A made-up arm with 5 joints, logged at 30 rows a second.
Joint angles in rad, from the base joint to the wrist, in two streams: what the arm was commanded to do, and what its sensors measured. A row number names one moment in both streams.
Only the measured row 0 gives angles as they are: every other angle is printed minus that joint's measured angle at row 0.
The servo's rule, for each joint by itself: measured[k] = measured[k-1] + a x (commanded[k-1-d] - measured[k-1]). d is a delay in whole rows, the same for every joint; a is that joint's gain. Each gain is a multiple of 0.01, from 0.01 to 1. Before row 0 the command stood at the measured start. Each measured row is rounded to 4 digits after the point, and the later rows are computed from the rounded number. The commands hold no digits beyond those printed.
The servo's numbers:
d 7
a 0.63 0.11 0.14 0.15 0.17
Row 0, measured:
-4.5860 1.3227 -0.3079 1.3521 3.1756
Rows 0 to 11, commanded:
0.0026 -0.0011 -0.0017 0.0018 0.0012
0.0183 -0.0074 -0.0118 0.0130 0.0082
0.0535 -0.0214 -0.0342 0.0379 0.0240
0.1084 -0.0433 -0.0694 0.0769 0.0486
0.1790 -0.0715 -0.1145 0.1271 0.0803
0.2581 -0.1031 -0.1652 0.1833 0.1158
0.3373 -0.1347 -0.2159 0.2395 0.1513
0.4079 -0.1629 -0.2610 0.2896 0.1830
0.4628 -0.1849 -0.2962 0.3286 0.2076
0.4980 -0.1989 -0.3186 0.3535 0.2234
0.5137 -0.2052 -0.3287 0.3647 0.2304
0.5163 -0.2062 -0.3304 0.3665 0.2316
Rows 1 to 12, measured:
0.0000 0.0000 0.0000 0.0000 0.0000
0.0000 0.0000 0.0000 0.0000 0.0000
0.0000 0.0000 0.0000 0.0000 0.0000
0.0000 0.0000 0.0000 0.0000 0.0000
0.0000 0.0000 0.0000 0.0000 0.0000
0.0000 0.0000 0.0000 0.0000 0.0000
0.0000 0.0000 0.0000 0.0000 0.0000
0.0016 -0.0001 -0.0002 0.0003 0.0002
0.0121 -0.0009 -0.0018 0.0022 0.0016
0.0382 -0.0032 -0.0063 0.0076 0.0054
0.0824 -0.0076 -0.0151 0.0180 0.0127
0.1433 -0.0146 -0.0290 0.0344 0.0242

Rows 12 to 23, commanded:
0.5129 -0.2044 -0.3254 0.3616 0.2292
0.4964 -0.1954 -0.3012 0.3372 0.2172
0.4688 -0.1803 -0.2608 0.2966 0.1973
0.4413 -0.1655 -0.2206 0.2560 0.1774
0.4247 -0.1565 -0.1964 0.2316 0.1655
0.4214 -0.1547 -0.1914 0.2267 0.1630
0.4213 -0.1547 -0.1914 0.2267 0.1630
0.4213 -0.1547 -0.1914 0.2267 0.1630
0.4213 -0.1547 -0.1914 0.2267 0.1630
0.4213 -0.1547 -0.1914 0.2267 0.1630
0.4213 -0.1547 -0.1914 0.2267 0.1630
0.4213 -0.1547 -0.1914 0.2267 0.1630
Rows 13 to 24, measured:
0.2156 -0.0243 -0.0481 0.0567 0.0398
0.2923 -0.0364 -0.0716 0.0841 0.0588
0.3651 -0.0503 -0.0981 0.1149 0.0799
0.4267 -0.0651 -0.1258 0.1470 0.1016
0.4716 -0.0798 -0.1528 0.1780 0.1223
0.4981 -0.0936 -0.1774 0.2060 0.1407
0.5096 -0.1060 -0.1988 0.2301 0.1562
0.5117 -0.1168 -0.2165 0.2498 0.1686
0.5021 -0.1254 -0.2284 0.2629 0.1769
0.4811 -0.1314 -0.2329 0.2680 0.1804
0.4560 -0.1352 -0.2312 0.2662 0.1799
0.4363 -0.1375 -0.2263 0.2610 0.1775

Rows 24 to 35, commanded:
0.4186 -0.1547 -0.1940 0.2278 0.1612
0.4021 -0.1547 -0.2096 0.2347 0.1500
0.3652 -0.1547 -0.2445 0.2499 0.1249
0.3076 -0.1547 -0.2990 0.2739 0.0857
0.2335 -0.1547 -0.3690 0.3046 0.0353
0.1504 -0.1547 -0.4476 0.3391 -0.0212
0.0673 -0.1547 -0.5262 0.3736 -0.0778
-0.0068 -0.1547 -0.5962 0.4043 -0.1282
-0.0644 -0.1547 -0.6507 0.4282 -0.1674
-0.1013 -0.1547 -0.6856 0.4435 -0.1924
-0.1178 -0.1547 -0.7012 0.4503 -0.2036
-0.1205 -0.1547 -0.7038 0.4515 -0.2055
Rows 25 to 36, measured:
0.4269 -0.1394 -0.2214 0.2559 0.1750
0.4234 -0.1411 -0.2172 0.2515 0.1730
0.4221 -0.1426 -0.2136 0.2478 0.1713
0.4216 -0.1439 -0.2105 0.2446 0.1699
0.4214 -0.1451 -0.2078 0.2419 0.1687
0.4213 -0.1462 -0.2055 0.2396 0.1677
0.4213 -0.1471 -0.2035 0.2377 0.1669
0.4196 -0.1479 -0.2022 0.2362 0.1659
0.4086 -0.1486 -0.2032 0.2360 0.1632
0.3813 -0.1493 -0.2090 0.2381 0.1567
0.3349 -0.1499 -0.2216 0.2435 0.1446
0.2710 -0.1504 -0.2422 0.2527 0.1260

